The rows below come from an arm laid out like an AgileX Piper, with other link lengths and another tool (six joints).
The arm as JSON. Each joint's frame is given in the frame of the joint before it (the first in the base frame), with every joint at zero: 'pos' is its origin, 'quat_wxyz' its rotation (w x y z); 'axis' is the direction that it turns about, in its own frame. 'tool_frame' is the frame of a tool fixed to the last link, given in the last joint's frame.
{
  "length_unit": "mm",
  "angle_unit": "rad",
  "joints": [
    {
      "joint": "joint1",
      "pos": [
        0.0,
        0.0,
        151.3
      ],
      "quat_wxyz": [
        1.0,
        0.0,
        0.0,
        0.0
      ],
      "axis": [
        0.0,
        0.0,
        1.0
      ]
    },
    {
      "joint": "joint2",
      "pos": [
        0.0,
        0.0,
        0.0
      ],
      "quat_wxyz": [
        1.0,
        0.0,
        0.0,
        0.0
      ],
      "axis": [
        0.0,
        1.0,
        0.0
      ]
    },
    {
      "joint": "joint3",
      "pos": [
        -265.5,
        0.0,
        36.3
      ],
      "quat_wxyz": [
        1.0,
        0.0,
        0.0,
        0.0
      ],
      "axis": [
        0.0,
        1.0,
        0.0
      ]
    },
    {
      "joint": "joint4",
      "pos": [
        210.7,
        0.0,
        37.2
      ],
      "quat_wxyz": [
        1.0,
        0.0,
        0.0,
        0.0
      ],
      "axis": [
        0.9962,
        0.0,
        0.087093
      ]
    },
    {
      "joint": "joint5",
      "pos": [
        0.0,
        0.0,
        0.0
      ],
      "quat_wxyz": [
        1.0,
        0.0,
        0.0,
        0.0
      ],
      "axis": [
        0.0,
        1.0,
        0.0
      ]
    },
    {
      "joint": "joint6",
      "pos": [
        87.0,
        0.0,
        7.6
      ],
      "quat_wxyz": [
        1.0,
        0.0,
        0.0,
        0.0
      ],
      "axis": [
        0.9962,
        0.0,
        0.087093
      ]
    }
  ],
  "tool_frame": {
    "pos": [
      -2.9,
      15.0,
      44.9
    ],
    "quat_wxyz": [
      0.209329,
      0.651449,
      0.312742,
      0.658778
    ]
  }
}
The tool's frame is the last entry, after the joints.
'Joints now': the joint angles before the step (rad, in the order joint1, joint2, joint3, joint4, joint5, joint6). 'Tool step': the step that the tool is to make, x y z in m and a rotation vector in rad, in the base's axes. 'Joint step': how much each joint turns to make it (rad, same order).
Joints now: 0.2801 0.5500 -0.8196 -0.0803 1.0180 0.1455
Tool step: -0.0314 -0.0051 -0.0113 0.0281 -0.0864 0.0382
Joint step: 0.0011 -0.1613 0.0811 0.0374 -0.0126 -0.0381
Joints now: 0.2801 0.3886 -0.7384 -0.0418 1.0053 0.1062
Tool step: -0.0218 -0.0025 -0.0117 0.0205 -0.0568 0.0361
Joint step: -0.0001 -0.1216 0.0589 0.0392 0.0017 -0.0361
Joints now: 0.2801 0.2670 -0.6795 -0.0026 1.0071 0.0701
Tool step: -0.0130 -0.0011 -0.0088 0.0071 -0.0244 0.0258
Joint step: 0.0004 -0.0755 0.0324 0.0263 0.0180 -0.0257
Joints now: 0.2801 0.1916 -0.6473 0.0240 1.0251 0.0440
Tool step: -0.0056 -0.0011 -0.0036 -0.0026 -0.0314 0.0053
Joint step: 0.0005 -0.0380 0.0185 -0.0008 -0.0098 -0.0119
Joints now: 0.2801 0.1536 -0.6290 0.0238 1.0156 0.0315
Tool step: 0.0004 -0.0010 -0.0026 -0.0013 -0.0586 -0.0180
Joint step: -0.0072 -0.0217 0.0352 -0.0197 -0.0696 -0.0011
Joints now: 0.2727 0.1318 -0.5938 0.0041 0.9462 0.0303
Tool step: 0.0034 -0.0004 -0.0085 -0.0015 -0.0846 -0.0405
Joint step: -0.0292 -0.0314 0.0776 -0.0250 -0.1276 -0.0010
